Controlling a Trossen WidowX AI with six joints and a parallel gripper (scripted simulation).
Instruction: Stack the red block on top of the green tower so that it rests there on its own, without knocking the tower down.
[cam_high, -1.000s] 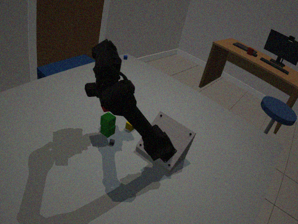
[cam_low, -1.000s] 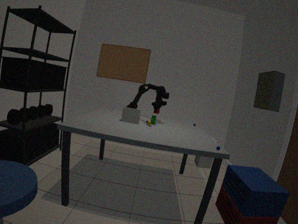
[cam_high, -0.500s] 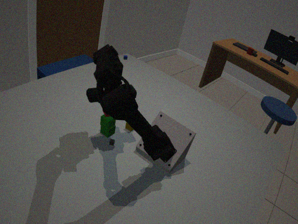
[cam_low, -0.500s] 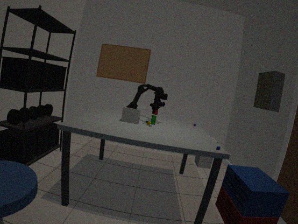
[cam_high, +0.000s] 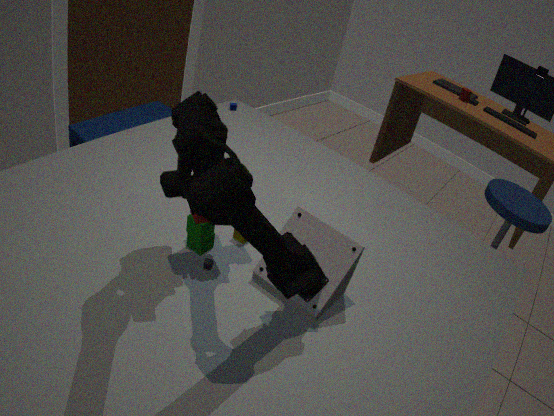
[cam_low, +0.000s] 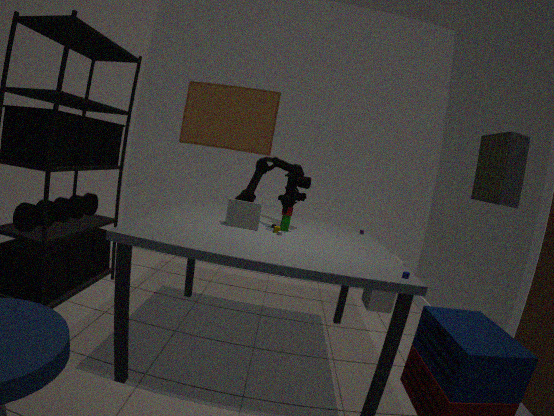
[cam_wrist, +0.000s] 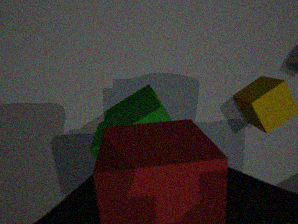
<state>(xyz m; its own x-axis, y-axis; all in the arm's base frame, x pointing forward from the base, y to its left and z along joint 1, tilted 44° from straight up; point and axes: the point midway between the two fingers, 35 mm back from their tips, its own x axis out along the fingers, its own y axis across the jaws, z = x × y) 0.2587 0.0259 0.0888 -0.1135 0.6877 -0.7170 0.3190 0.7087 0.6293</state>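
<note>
Right now my gripper tip is 1 cm below the red block. The rest, counted from my gripper tip: small blue cube (57 cm ahead, 58 cm to the right, 9 cm below); then small yellow block (3 cm behind, 11 cm to the right, 8 cm below); then tiny dark cube (6 cm behind, 2 cm to the left, 9 cm below).
</note>
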